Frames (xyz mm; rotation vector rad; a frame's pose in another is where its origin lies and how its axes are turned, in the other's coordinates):
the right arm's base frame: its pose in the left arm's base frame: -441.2 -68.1 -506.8 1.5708 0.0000 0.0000
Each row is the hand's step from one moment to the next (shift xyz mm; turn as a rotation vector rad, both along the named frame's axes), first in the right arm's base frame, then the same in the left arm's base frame.
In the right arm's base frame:
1: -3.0 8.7 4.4 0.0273 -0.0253 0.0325
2: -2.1 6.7 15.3 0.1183 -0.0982 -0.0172
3: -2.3 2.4 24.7 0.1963 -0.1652 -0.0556
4: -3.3 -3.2 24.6 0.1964 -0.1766 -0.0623
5: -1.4 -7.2 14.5 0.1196 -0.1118 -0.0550
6: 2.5 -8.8 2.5 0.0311 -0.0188 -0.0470
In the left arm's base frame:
1: -3.0 -4.4 8.7 0.0273 -0.0325 -0.0253
2: -2.1 -15.3 6.7 0.1183 0.0172 -0.0982
3: -2.3 -24.7 2.4 0.1963 0.0556 -0.1652
4: -3.3 -24.6 -3.2 0.1964 0.0623 -0.1766
5: -1.4 -14.5 -7.2 0.1196 0.0550 -0.1118
6: 2.5 -2.5 -8.8 0.0311 0.0470 -0.0188

